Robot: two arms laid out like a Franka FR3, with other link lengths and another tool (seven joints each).
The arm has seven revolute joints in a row. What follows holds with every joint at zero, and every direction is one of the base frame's.
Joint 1 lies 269.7 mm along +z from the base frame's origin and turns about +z.
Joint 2 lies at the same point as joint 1 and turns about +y.
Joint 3 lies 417.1 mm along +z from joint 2 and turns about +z.
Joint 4 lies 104 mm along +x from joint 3 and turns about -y.
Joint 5 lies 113.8 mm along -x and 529.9 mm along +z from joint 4 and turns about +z.
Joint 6 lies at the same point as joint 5 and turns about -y.
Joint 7 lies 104.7 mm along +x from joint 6 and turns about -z.
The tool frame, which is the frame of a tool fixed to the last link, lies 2 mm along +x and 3 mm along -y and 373.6 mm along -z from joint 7; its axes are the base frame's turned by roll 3.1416, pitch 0.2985 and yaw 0.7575 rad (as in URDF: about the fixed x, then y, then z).
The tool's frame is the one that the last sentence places.
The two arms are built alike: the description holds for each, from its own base.
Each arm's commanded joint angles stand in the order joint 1, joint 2, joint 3, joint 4, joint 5, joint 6, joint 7.
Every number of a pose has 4 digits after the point.
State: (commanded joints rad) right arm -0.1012 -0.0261 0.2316 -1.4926 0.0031 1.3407 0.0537; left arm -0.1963 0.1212 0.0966 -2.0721 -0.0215 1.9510 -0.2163
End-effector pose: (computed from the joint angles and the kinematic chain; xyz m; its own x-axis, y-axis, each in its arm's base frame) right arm 0.6616 0.0860 0.4732 0.5995 0.7015 -0.3855 0.7358 -0.6725 -0.0794; left arm 0.6612 -0.0734 0.0666 0.5187 0.7454 -0.4187 0.7504 -0.6316 -0.1947
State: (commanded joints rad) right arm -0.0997 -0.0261 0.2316 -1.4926 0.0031 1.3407 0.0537; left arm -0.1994 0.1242 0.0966 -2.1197 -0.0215 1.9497 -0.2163
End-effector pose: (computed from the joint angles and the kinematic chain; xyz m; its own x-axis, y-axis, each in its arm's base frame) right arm 0.6615 0.0870 0.4732 0.5984 0.7024 -0.3855 0.7368 -0.6714 -0.0794; left arm 0.6306 -0.0719 0.0410 0.4984 0.7465 -0.4408 0.7377 -0.6323 -0.2366
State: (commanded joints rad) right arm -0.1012 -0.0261 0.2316 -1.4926 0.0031 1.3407 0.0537; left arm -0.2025 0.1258 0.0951 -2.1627 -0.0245 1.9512 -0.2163
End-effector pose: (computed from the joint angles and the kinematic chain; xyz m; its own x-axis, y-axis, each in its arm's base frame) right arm 0.6616 0.0860 0.4732 0.5995 0.7015 -0.3855 0.7358 -0.6725 -0.0794; left arm 0.6031 -0.0726 0.0200 0.4806 0.7464 -0.4603 0.7254 -0.6333 -0.2695
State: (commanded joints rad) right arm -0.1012 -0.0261 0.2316 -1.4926 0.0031 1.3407 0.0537; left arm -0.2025 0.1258 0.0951 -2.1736 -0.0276 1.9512 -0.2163
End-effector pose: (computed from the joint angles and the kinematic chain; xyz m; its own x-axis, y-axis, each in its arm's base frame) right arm 0.6616 0.0860 0.4732 0.5995 0.7015 -0.3855 0.7358 -0.6725 -0.0794; left arm 0.5959 -0.0727 0.0151 0.4739 0.7470 -0.4664 0.7238 -0.6320 -0.2768
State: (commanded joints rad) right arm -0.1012 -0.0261 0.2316 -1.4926 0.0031 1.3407 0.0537; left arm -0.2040 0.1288 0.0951 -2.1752 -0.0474 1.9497 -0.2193
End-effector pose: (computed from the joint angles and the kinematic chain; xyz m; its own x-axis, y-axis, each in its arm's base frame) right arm 0.6616 0.0860 0.4732 0.5995 0.7015 -0.3855 0.7358 -0.6725 -0.0794; left arm 0.5930 -0.0793 0.0128 0.4595 0.7477 -0.4794 0.7309 -0.6250 -0.2742
